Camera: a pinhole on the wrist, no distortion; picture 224 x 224 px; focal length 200.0 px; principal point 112.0 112.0 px. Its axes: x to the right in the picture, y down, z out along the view. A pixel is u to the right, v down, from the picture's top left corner.
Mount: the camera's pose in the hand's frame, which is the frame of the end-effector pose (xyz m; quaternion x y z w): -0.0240 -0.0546 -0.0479 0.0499 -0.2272 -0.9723 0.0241
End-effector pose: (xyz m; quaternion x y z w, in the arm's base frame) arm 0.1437 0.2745 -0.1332 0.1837 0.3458 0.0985 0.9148
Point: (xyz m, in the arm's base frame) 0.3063 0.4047 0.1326
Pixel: 75.5 56.9
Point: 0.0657 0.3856 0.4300
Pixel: 217.2 36.8
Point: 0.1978 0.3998 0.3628
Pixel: 161.7 52.8
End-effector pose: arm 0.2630 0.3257 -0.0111 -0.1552 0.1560 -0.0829 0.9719
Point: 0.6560 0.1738 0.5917
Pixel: outside the picture
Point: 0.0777 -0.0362 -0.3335
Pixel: behind the camera
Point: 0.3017 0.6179 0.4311
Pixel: 133.9 135.7
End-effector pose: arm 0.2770 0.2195 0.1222 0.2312 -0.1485 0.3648 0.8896
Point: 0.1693 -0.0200 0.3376
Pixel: 146.0 178.1
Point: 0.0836 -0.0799 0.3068
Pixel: 197.4 167.9
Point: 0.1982 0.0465 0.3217
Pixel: 120.1 164.5
